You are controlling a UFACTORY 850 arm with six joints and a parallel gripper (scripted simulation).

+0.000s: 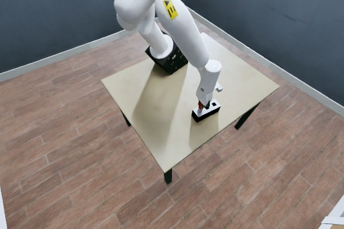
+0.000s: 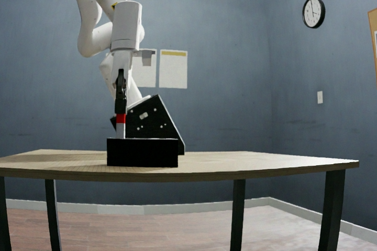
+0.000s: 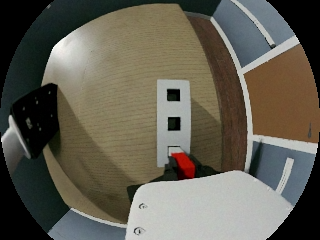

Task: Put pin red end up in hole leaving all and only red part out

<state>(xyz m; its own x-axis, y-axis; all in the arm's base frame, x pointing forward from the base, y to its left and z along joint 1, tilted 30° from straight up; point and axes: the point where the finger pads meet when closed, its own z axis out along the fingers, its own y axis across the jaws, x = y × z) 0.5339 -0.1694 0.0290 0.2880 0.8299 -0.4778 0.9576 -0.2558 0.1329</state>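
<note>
The black block lies 2 cm ahead of my hand, 6 cm to the left of it and 12 cm below it. From my hand the other things lie so: pin: 1 cm below.
</note>
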